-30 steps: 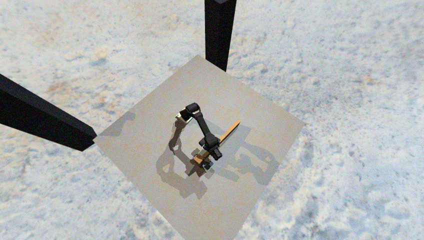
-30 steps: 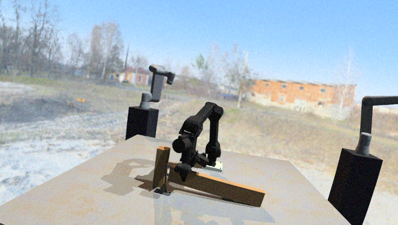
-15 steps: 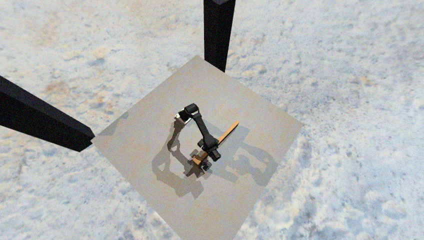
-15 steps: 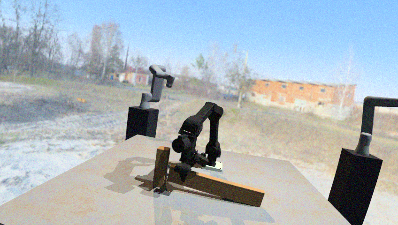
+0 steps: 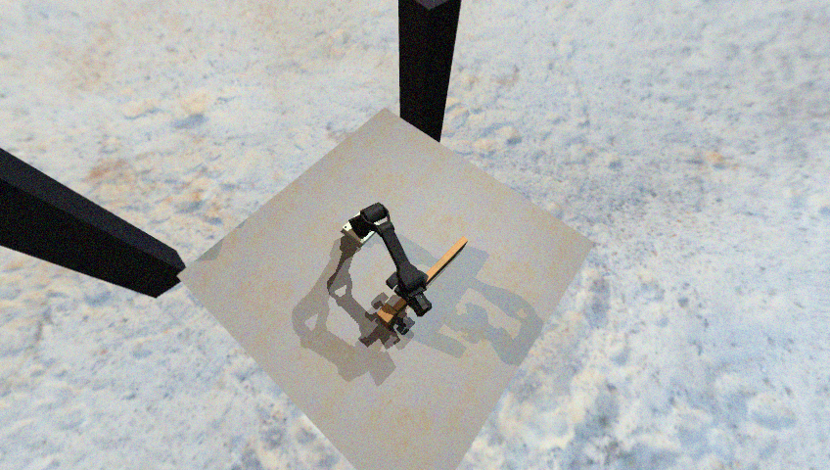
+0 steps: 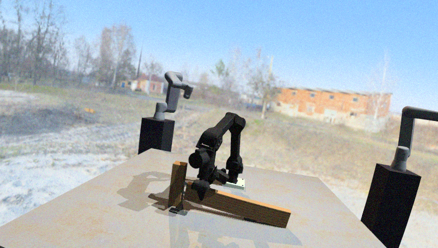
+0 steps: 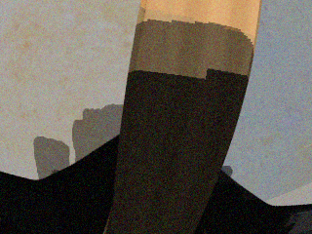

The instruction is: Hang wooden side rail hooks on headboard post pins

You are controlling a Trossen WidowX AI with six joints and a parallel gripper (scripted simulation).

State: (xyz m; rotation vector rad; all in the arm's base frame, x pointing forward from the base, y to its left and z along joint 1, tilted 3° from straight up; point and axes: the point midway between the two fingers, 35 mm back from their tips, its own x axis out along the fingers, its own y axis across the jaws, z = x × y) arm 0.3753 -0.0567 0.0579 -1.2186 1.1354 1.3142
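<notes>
My gripper tip is now 1 cm short of the headboard post, 11 cm to the left of it and 4 cm below it.
</notes>
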